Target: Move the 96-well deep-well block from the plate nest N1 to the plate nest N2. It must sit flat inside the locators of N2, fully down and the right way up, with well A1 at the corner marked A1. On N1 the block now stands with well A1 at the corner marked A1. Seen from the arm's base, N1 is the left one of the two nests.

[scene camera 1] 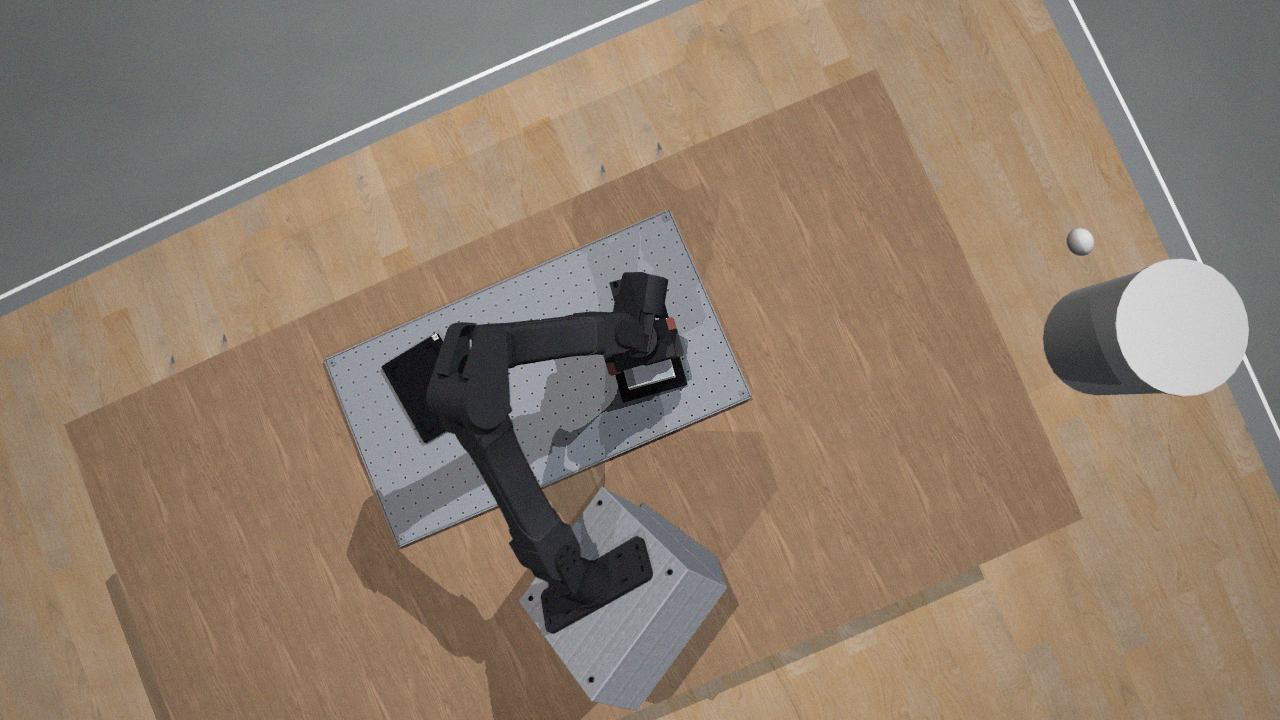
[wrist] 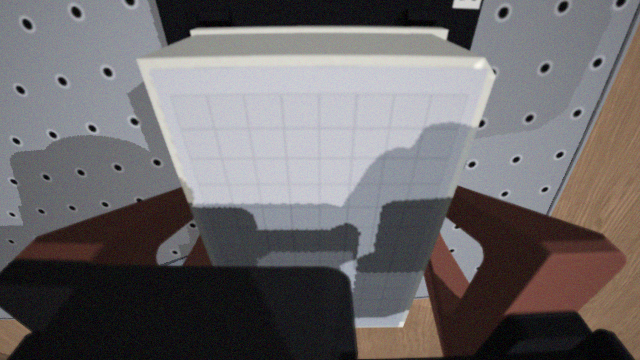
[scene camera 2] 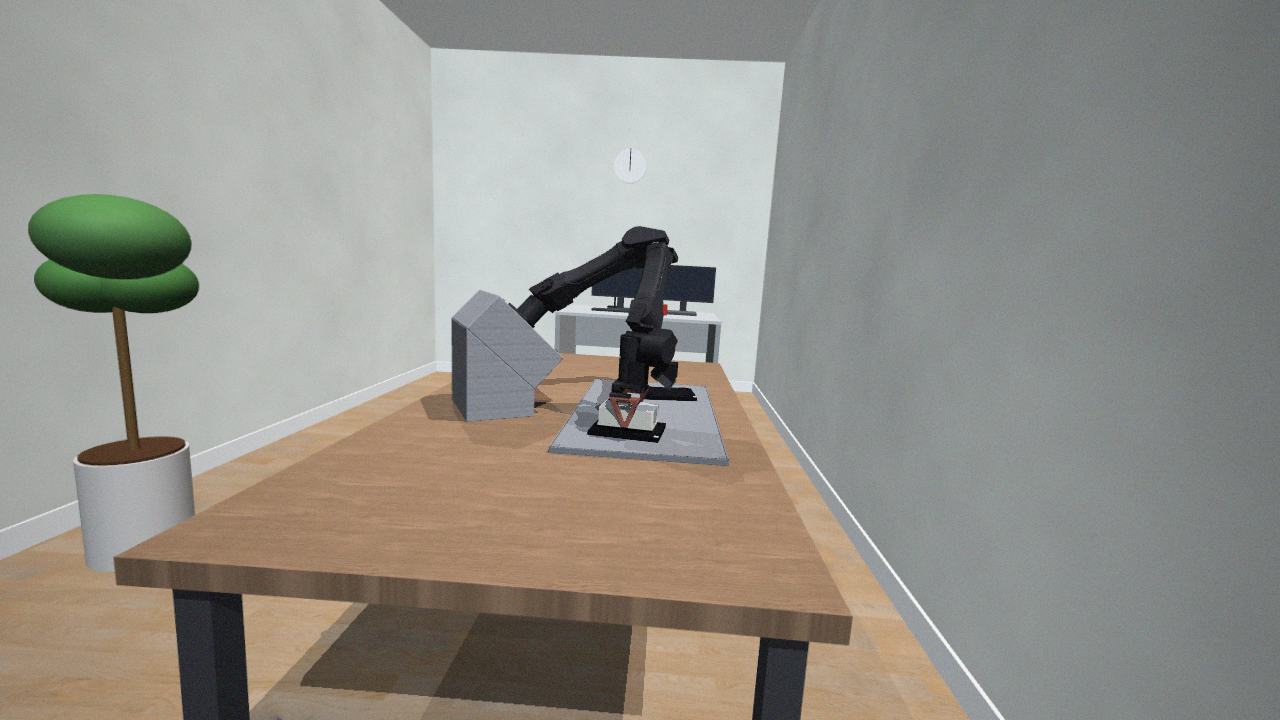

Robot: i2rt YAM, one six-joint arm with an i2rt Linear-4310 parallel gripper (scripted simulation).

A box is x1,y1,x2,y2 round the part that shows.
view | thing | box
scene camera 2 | gripper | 609,357,648,427
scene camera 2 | white deep-well block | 598,399,658,430
